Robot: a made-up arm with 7 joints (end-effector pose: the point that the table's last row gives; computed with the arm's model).
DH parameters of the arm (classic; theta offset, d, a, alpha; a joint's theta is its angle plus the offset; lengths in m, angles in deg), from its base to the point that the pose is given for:
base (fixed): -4.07 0 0 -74.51
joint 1: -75.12 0.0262 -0.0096 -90
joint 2: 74 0 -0.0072 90
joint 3: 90 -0.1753 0.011 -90
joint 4: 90 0.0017 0.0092 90
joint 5: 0 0.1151 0 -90
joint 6: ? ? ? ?
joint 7: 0 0 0 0
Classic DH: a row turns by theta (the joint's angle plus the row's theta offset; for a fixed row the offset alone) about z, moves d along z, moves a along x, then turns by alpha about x.
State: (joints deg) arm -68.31 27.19 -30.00 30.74 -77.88 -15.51 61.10
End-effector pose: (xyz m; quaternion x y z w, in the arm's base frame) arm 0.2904 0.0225 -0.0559 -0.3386 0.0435 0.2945 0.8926
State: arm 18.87 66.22 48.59 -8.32 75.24 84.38 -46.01
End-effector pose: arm 0.0556 0.2440 0.0110 0.4577 0.4388 0.6514 0.4167
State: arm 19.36 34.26 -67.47 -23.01 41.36 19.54 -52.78
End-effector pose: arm -0.0458 0.0005 -0.1914 0.2458 0.3020 -0.8174 0.4246
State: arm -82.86 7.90 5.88 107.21 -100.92 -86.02 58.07
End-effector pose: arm 0.2613 0.0418 -0.1376 -0.4167 -0.0665 0.8637 0.2757
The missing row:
joint 6: -90 0 0.0311 90
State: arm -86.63 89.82 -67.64 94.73 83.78 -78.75 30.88
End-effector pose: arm 0.0998 0.3075 0.0294 0.7798 0.2665 -0.3012 0.4798
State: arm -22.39 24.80 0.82 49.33 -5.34 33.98 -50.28
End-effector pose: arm 0.1325 0.1461 -0.2588 -0.1339 0.5912 -0.2287 0.7617
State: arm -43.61 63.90 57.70 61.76 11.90 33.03 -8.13
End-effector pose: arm 0.1296 0.3145 -0.0588 -0.0409 0.2515 0.4931 0.8318
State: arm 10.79 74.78 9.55 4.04 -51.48 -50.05 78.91
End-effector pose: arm 0.1175 0.2212 -0.0544 -0.0035 -0.3410 0.5619 0.7536
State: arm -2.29 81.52 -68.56 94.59 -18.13 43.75 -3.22
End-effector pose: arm -0.0146 0.3395 -0.0125 -0.5464 -0.7385 -0.3874 0.0775
